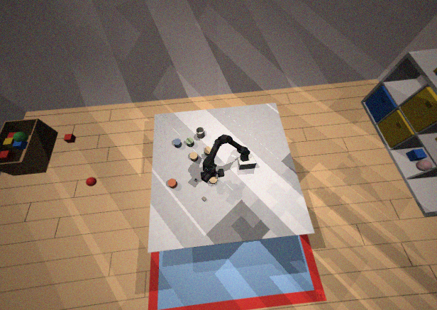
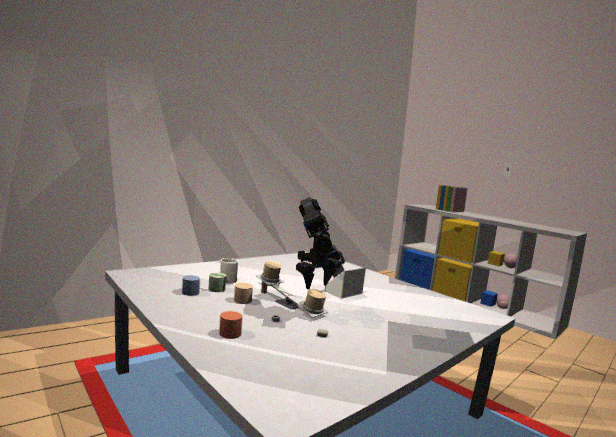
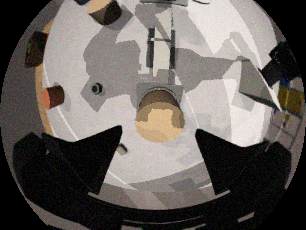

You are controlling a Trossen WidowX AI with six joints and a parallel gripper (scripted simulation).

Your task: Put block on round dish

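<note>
Now: gripper tip 7 cm above the grey-green block. Round my gripper tip: small balance 1 cm behind, 14 cm to the right, 9 cm below; dark ring 15 cm ahead, 5 cm to the right, 11 cm below; red-brown cup 34 cm ahead, 8 cm to the right, 8 cm below.
</note>
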